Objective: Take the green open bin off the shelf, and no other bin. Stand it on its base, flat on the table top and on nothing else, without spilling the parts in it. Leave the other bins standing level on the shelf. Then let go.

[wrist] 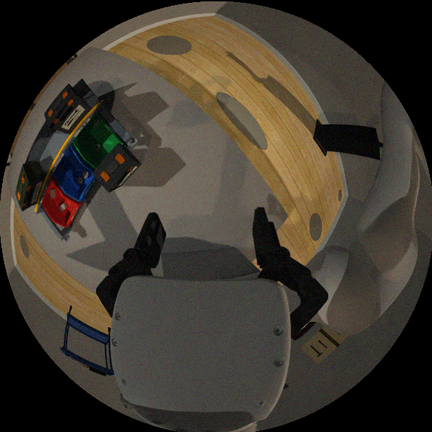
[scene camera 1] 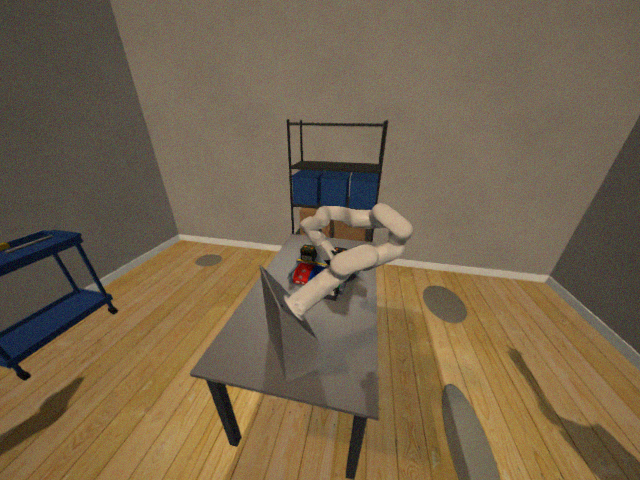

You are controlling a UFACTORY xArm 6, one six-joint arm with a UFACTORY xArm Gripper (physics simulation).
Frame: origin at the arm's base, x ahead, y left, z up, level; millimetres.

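Seen in the pictures: arm's base, link origin: (scene camera 1: 293, 308).
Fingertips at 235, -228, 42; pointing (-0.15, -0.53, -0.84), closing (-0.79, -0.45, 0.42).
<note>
Pixels of each thing's top centre, then the offset from my fingertips to it, as dx, dy, dz. Level surfaces: height alone.
- blue bin, top centre: (scene camera 1: 319, 271) +324, +52, -255
- red bin, top centre: (scene camera 1: 304, 268) +370, +154, -255
- table top, surface height: dz -336
The green open bin (wrist: 97, 142) is in the row on the low shelf, whose yellow rail (wrist: 63, 146) runs behind the bins. Loose parts show inside it. The blue bin (wrist: 74, 172) (scene camera 1: 316, 270) is beside it, then the red bin (wrist: 61, 204) (scene camera 1: 302, 273). In scene camera 1 the arm hides most of the green bin. My gripper (wrist: 205, 221) is open and empty, above the table top (wrist: 210, 187) (scene camera 1: 346, 356). In the wrist view the bins are to the upper left of the fingers, well apart from them.
A dark box with orange marks (wrist: 117, 167) is close to the green bin's near side. Similar boxes (wrist: 62, 107) (wrist: 28, 186) are behind the row. A grey upright panel (scene camera 1: 276, 330) is at the arm's base. A blue cart (scene camera 1: 62, 238) is to the left, a tall rack (scene camera 1: 336, 166) behind the table.
</note>
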